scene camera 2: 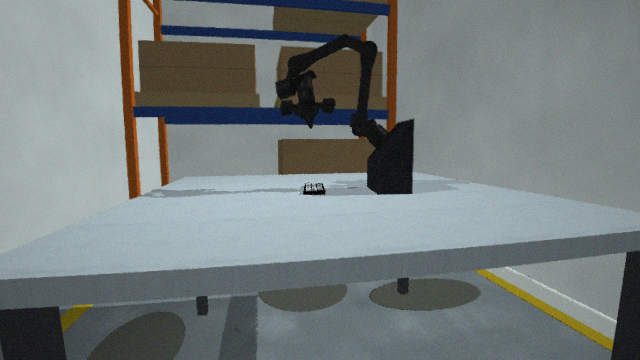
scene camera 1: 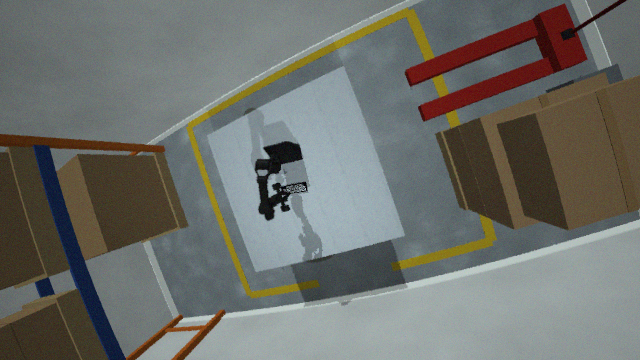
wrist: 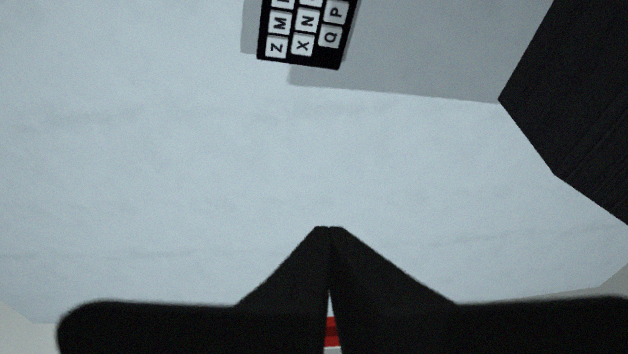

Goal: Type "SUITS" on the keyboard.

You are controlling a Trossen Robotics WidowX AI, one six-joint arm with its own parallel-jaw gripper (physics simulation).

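Pixels of known places: gripper, fingertip midpoint: [scene camera 2: 311, 128] [scene camera 1: 290, 192] [wrist: 327, 239]; arm's base, link origin: [scene camera 2: 384, 141] [scene camera 1: 275, 155].
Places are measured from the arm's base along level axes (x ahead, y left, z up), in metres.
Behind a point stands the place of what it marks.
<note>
A small black keyboard [scene camera 1: 296, 188] @(y -0.004, x 0.267, z -0.159 m) [scene camera 2: 314, 189] @(y 0.065, x 0.277, z -0.159 m) [wrist: 302, 30] @(y 0.044, x 0.277, z -0.159 m) with white keys lies flat on the table. In the wrist view its end shows at the top, with the keys Z, M, X, N, Q and P readable; the rest is cut off by the view's edge, and the keys S, U, I and T do not show there. My gripper [scene camera 2: 310, 126] @(y 0.026, x 0.280, z 0.045 m) [wrist: 327, 239] @(y 0.026, x 0.280, z 0.045 m) is shut and empty, its fingertips together. It hangs high above the table, well over the keyboard's height in scene camera 2, and its fingertips touch nothing.
The white table [scene camera 1: 360, 200] @(y 0.422, x 0.515, z -0.175 m) [scene camera 2: 320, 230] @(y 0.497, x 0.350, z -0.175 m) [wrist: 150, 165] @(y 0.194, x 0.446, z -0.175 m) carries the arm's black base [scene camera 1: 285, 152] @(y 0.078, x 0.011, z 0.002 m) [scene camera 2: 392, 162] @(y 0.131, x 0.030, z -0.070 m) [wrist: 580, 85] @(y 0.058, x 0.065, z -0.098 m) close beside the keyboard. Shelving with an orange post [scene camera 2: 128, 100], cardboard boxes [scene camera 1: 585, 160] [scene camera 2: 197, 70] and a red pallet jack [scene camera 1: 562, 37] stand away from the table.
</note>
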